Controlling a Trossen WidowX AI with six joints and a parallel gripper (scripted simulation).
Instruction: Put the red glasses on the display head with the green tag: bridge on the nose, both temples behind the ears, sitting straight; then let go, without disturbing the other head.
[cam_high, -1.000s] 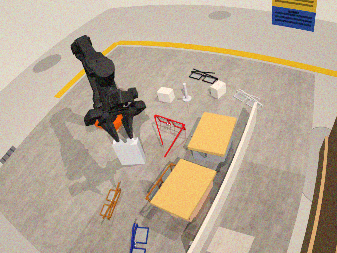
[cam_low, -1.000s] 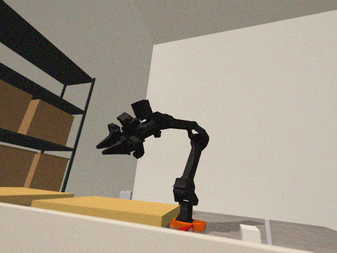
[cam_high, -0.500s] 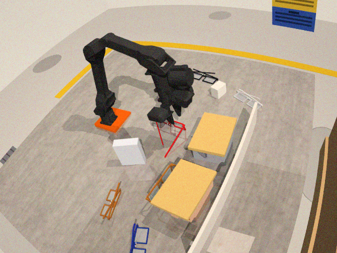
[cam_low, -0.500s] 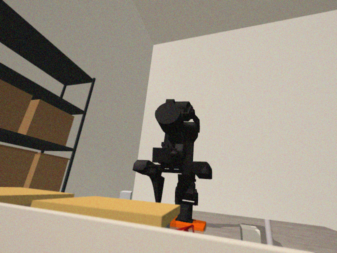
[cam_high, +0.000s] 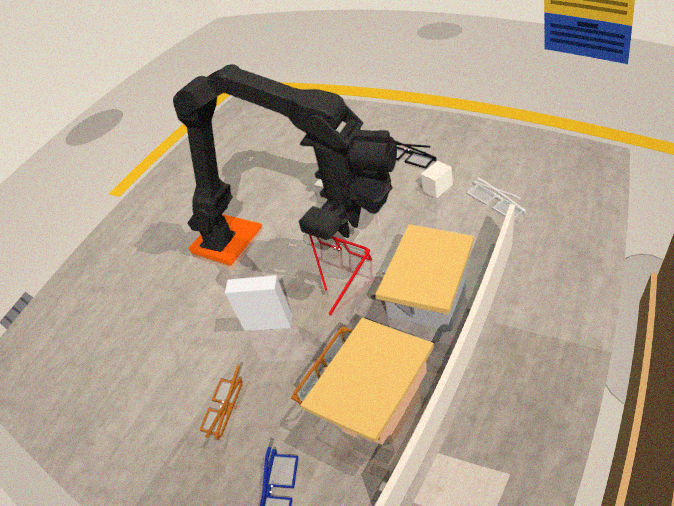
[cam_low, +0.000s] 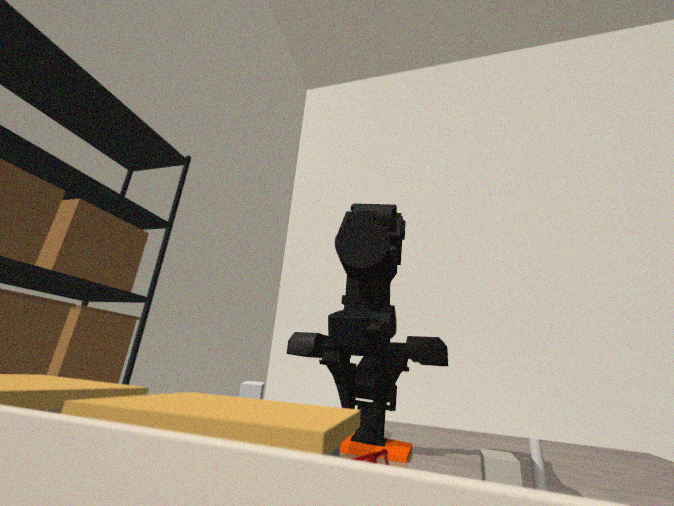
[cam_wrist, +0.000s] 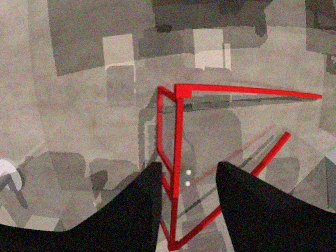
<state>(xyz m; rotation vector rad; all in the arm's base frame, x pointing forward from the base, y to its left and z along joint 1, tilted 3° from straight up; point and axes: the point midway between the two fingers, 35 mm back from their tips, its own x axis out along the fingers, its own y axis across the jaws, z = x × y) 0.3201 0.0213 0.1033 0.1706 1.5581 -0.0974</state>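
My gripper tip is now 30 mm past the white post, 180 mm to the right of it and 50 mm above it. Round my gripper tip: cream wall: 260 mm ahead, 190 mm to the right, 20 mm below.
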